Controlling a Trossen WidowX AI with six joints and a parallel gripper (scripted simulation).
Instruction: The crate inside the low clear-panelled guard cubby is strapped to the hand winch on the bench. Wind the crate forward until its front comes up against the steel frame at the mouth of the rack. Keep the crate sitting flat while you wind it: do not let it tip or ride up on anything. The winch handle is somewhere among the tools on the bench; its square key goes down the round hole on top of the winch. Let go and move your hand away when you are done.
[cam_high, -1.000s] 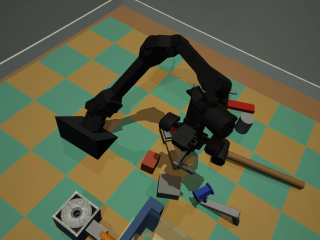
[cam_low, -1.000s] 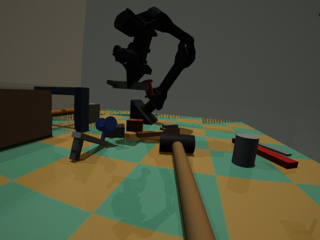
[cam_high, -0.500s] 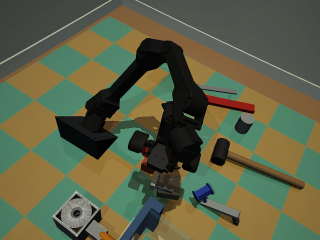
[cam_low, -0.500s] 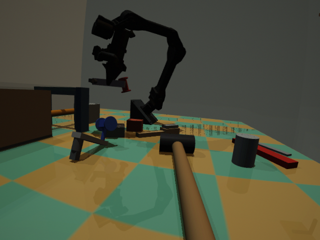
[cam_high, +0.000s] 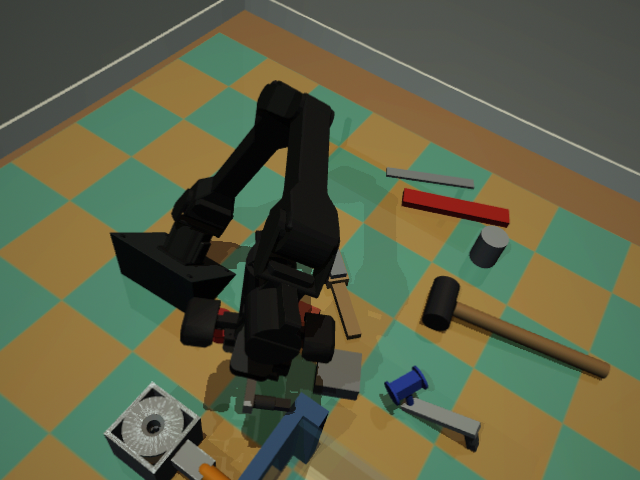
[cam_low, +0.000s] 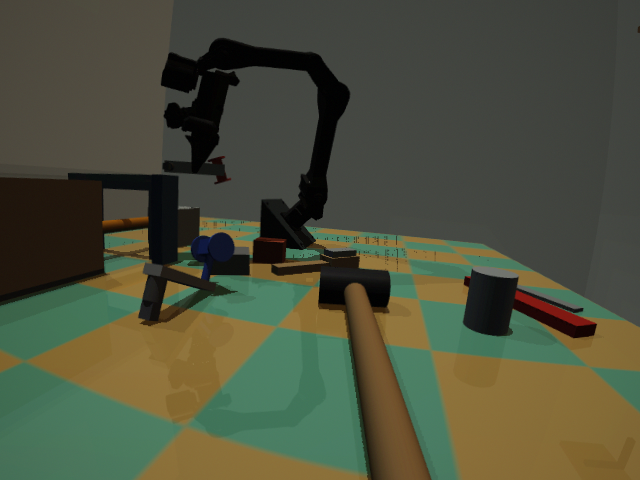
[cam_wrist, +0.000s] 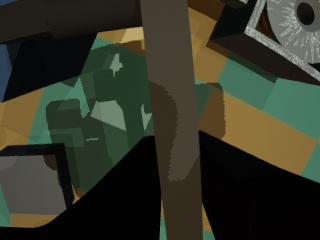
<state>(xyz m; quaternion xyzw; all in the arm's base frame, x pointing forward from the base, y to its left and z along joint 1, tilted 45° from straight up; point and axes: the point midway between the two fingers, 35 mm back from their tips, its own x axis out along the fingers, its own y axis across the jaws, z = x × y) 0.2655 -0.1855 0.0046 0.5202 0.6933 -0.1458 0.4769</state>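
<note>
My gripper tip is now 60 mm past the red cylindrical grip, 20 mm to the right of it and 10 mm below it. The rest, counted from my gripper tip: grey block 80 mm ahead, 130 mm to the left, 150 mm below; red-knobbed winch handle 10 mm behind, 10 mm to the left, 10 mm above; boxy winch 90 mm behind, 120 mm to the right, 140 mm below.
</note>
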